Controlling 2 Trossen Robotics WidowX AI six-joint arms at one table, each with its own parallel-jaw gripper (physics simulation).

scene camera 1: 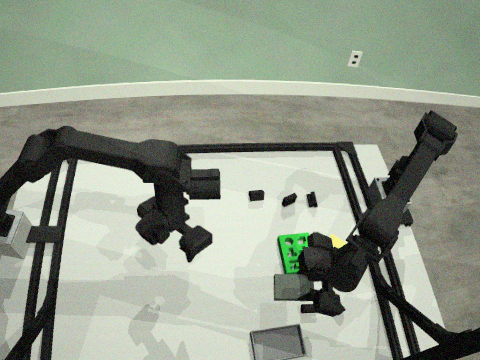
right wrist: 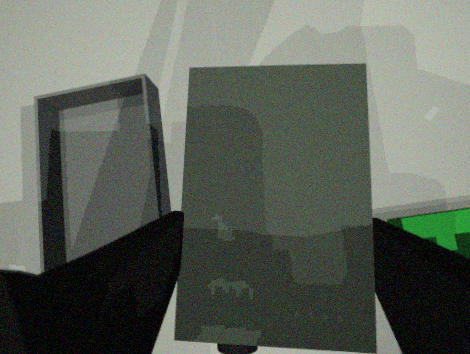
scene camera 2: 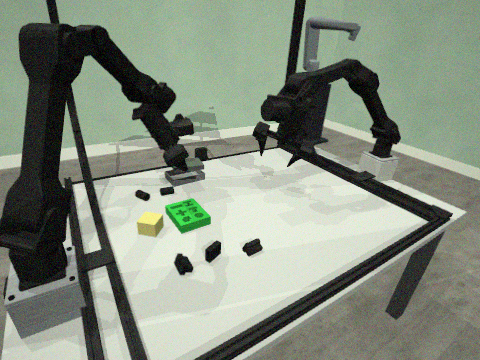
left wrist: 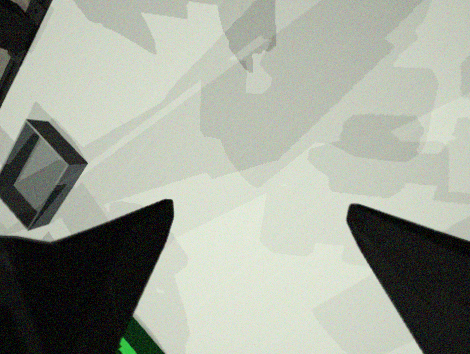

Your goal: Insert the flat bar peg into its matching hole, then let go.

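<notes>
The green board (scene camera 1: 286, 246) (scene camera 2: 188, 215) with shaped holes lies on the white table, and a corner of it shows in the left wrist view (left wrist: 136, 342) and the right wrist view (right wrist: 403, 223). Small black pegs lie around it: three (scene camera 1: 256, 195) (scene camera 1: 288, 199) (scene camera 1: 311, 199) on one side, also in scene camera 2 (scene camera 2: 252, 246) (scene camera 2: 213, 251) (scene camera 2: 183, 264), and two more (scene camera 2: 142, 195) (scene camera 2: 166, 191) on the other. I cannot tell which is the flat bar. My right gripper (scene camera 1: 306, 286) (scene camera 2: 179, 158) (right wrist: 273, 227) is shut on a flat grey plate (scene camera 1: 290, 286) (scene camera 2: 196, 163) (right wrist: 283, 147). My left gripper (scene camera 1: 174, 236) (scene camera 2: 275, 157) (left wrist: 259, 209) is open and empty, high over bare table.
An open grey box (scene camera 1: 253, 343) (scene camera 2: 183, 177) (right wrist: 104, 92) (left wrist: 68, 168) stands near the held plate. A yellow cube (scene camera 1: 338, 241) (scene camera 2: 150, 223) sits beside the green board. A black frame (scene camera 1: 260, 147) (scene camera 2: 310, 307) runs around the table.
</notes>
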